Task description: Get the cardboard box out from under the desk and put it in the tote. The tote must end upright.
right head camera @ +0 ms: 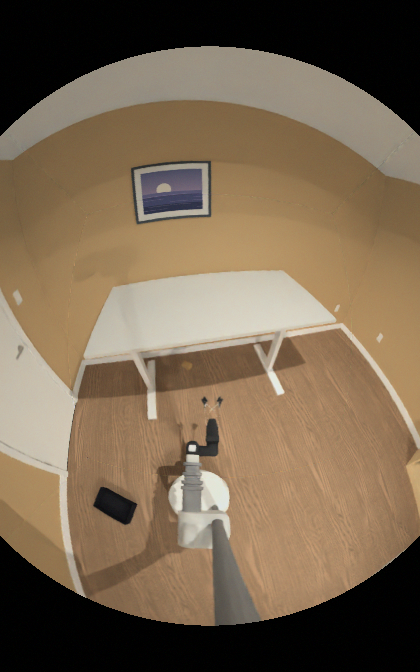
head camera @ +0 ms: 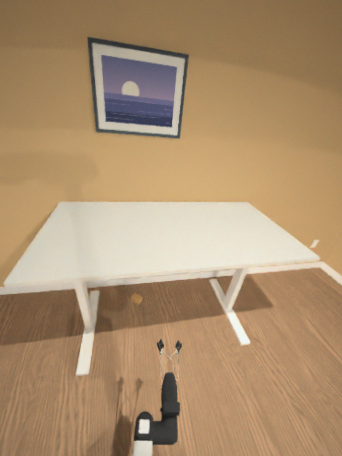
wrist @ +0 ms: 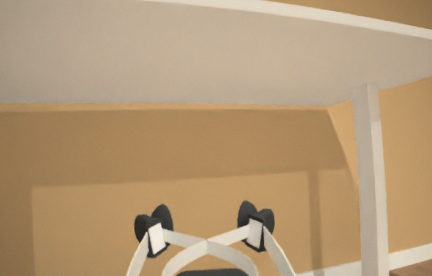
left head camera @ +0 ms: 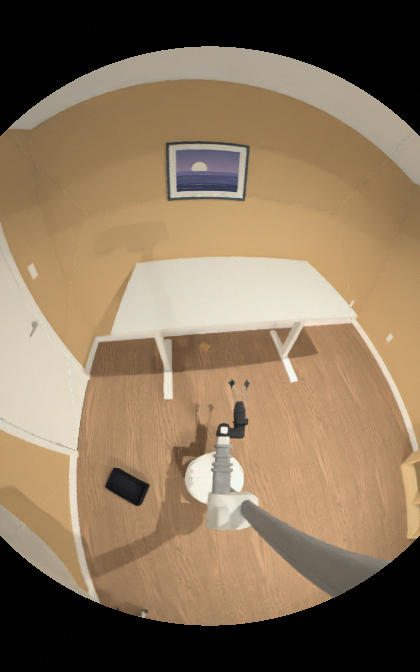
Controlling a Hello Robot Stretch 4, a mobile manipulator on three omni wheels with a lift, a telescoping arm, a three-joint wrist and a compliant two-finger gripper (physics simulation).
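Places are measured from the robot's base along level axes (x ahead, y left, z up), in millimetres.
Pixels of known places: gripper, between the fingertips: [right head camera: 211, 396] [head camera: 169, 340] [wrist: 204, 218].
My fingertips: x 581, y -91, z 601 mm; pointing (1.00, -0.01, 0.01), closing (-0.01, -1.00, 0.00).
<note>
Behind a point stands the place of what it marks.
The small cardboard box [head camera: 137, 299] @[z 22, x 1246, y 150 mm] [left head camera: 204, 346] [right head camera: 187, 365] @[z 23, x 1248, y 146 mm] lies on the floor under the white desk [head camera: 165, 235] @[z 922, x 1004, y -44 mm] [left head camera: 225, 292] [right head camera: 200, 310] @[z 922, x 952, y -33 mm], nearer its left leg. It does not show in the wrist view. The black tote [left head camera: 127, 486] [right head camera: 115, 505] @[z -25, x -203, y 676 mm] stands upright on the floor to the left of the robot's base. My gripper [head camera: 169, 346] @[z 601, x 581, y -91 mm] [left head camera: 239, 384] [right head camera: 212, 401] @[z 601, x 581, y -91 mm] [wrist: 204, 218] @[z 601, x 581, y -91 mm] is open and empty, in front of the desk and to the right of the box. In the wrist view it faces the wall below the desk top's underside [wrist: 175, 55].
The desk's left leg [head camera: 85, 350] [left head camera: 168, 375] [right head camera: 152, 395] and right leg [head camera: 237, 327] [left head camera: 286, 362] [right head camera: 272, 375] [wrist: 371, 190] @[z 517, x 1207, y -693 mm] stand on either side of the box. A wooden shelf unit shows at the right edge of the left head camera view. A white door is at the left.
</note>
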